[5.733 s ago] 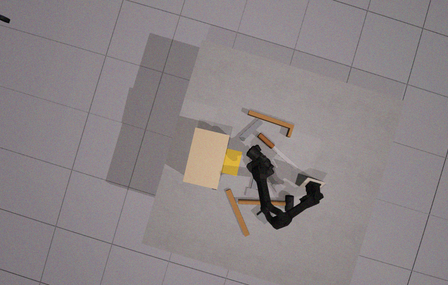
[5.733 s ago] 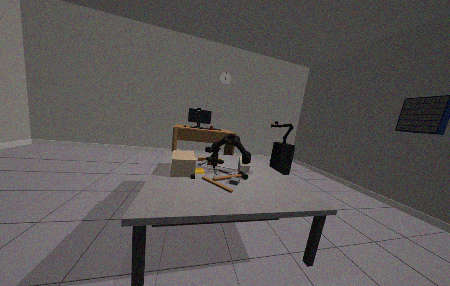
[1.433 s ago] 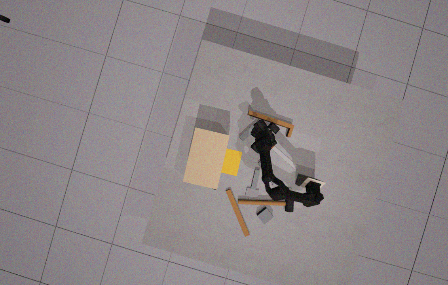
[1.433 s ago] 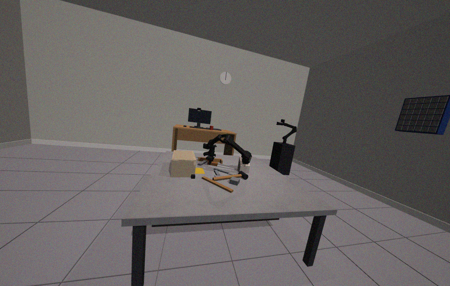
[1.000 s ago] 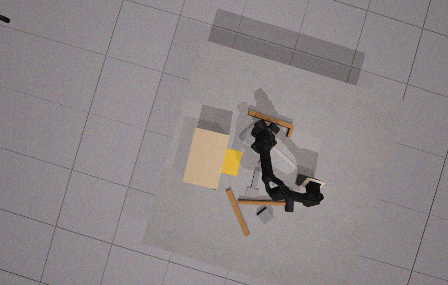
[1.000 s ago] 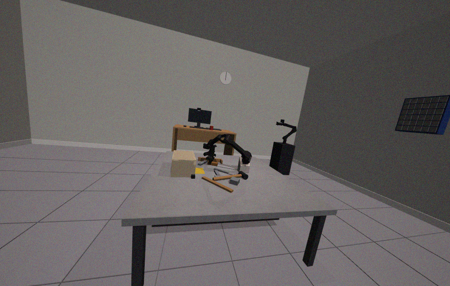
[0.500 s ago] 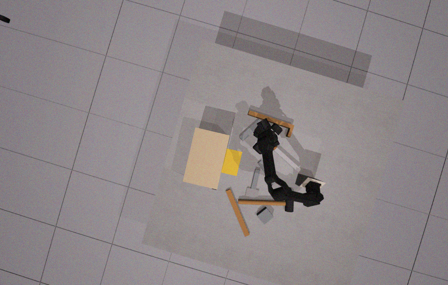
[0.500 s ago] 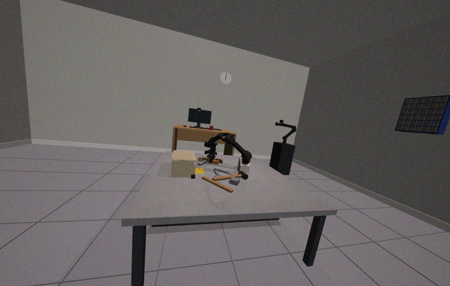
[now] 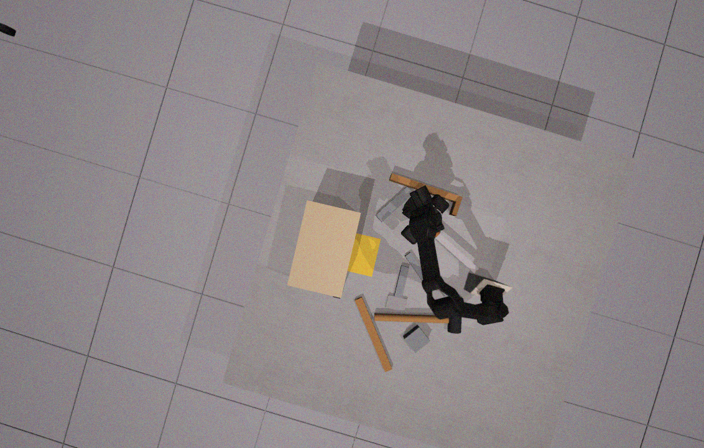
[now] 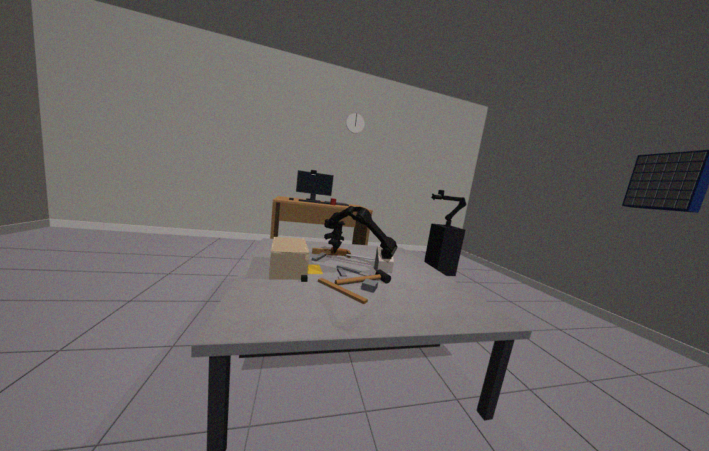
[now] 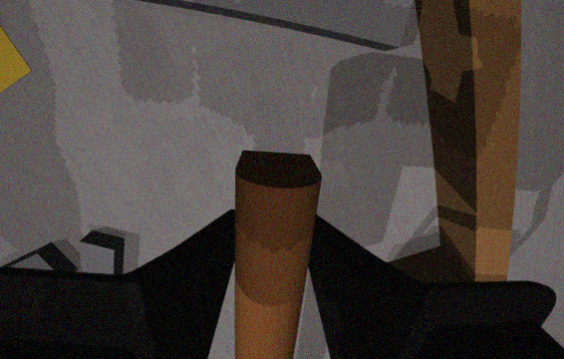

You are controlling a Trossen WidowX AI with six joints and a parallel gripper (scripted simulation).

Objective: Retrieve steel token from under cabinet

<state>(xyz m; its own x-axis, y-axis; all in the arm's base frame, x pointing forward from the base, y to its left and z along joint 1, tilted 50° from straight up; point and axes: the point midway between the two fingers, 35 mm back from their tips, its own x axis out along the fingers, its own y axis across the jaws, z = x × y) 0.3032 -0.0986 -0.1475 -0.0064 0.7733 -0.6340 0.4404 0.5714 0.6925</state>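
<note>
Now: the grey bar 100 mm ahead of my gripper tip, 30 mm to the right of it and 50 mm below it. Round my gripper tip: grey l-shaped bracket (10 mm behind, 290 mm to the left, 50 mm below); grey block (120 mm behind, 440 mm to the left, 40 mm below); grey steel token (340 mm ahead, 200 mm to the left, 50 mm below).
</note>
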